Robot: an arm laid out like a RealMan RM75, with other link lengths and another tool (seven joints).
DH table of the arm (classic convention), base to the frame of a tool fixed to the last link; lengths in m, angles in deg. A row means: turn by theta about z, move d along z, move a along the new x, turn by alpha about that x. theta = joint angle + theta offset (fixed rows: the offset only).
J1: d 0.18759, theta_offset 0, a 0, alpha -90
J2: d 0, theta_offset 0, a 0, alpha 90
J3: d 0.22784, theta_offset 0, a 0, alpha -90
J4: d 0, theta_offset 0, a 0, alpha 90
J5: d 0.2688, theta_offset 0, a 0, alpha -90
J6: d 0, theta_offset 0, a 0, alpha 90
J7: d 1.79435, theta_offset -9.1, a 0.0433, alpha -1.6
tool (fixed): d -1.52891, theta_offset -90, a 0, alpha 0
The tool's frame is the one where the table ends.
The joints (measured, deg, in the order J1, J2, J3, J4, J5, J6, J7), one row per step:
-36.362, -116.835, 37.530, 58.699, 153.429, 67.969, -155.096
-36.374, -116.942, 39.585, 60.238, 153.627, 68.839, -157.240
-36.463, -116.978, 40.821, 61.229, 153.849, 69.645, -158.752
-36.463, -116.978, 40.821, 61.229, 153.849, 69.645, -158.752
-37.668, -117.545, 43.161, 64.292, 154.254, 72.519, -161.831
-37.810, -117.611, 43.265, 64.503, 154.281, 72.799, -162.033
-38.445, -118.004, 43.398, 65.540, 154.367, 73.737, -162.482
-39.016, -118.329, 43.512, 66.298, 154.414, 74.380, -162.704
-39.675, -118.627, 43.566, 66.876, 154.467, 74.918, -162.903
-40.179, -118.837, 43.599, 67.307, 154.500, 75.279, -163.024
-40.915, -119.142, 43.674, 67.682, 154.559, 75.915, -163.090
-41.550, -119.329, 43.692, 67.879, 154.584, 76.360, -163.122
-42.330, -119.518, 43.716, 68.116, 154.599, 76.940, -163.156
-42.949, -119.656, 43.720, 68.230, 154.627, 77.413, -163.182
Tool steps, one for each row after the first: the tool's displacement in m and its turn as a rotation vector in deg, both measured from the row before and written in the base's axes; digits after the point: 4 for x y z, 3 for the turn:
0.0100, 0.0019, -0.0010, -0.531, 0.289, -0.050
0.0066, 0.0007, -0.0010, -0.456, 0.090, 0.103
0.0000, 0.0000, 0.0000, 0.000, 0.000, 0.000
0.0284, 0.0051, -0.0048, -1.488, -0.247, -1.061
0.0024, 0.0003, -0.0007, -0.158, -0.082, -0.091
0.0109, 0.0023, -0.0013, -0.338, -0.271, -0.730
0.0093, 0.0023, -0.0012, -0.278, -0.155, -0.741
0.0092, 0.0025, -0.0015, -0.259, -0.184, -0.731
0.0070, 0.0020, -0.0008, -0.152, -0.111, -0.587
0.0092, 0.0019, -0.0032, -0.564, -0.174, -0.767
0.0073, 0.0018, -0.0022, -0.406, -0.144, -0.618
0.0089, 0.0020, -0.0025, -0.512, -0.157, -0.759
0.0066, 0.0013, -0.0023, -0.458, -0.128, -0.542

